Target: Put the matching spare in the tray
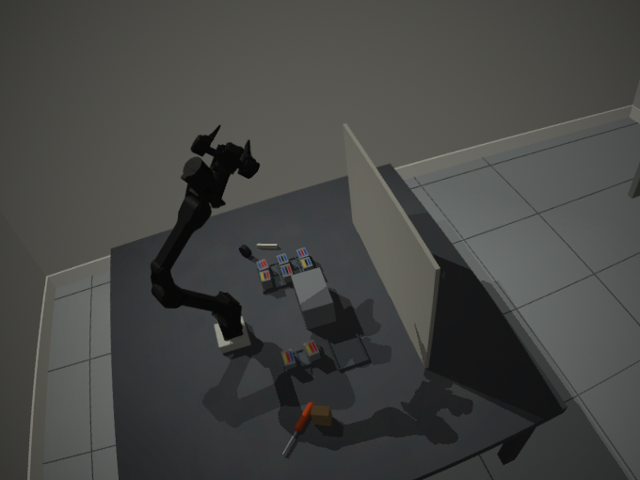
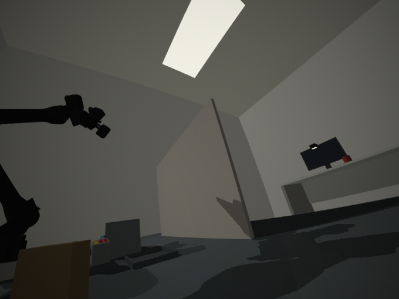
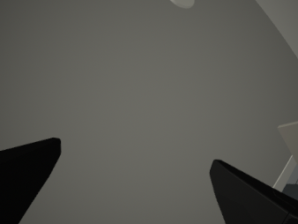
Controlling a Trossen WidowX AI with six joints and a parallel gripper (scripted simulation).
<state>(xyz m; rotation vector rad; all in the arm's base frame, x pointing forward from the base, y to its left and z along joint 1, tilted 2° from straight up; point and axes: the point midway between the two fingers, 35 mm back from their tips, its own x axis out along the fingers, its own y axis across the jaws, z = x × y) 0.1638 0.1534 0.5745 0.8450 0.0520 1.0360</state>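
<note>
Right now my gripper tip is 570 mm above the grey spare block, 30 mm past it and 20 mm to the left of it. The rest, counted from my gripper tip: grey mounted unit 560 mm below, 180 mm to the right, 90 mm ahead; shallow dark tray 610 mm below, 390 mm to the right, 120 mm ahead; upright panel 390 mm below, 350 mm ahead, 210 mm to the right.
</note>
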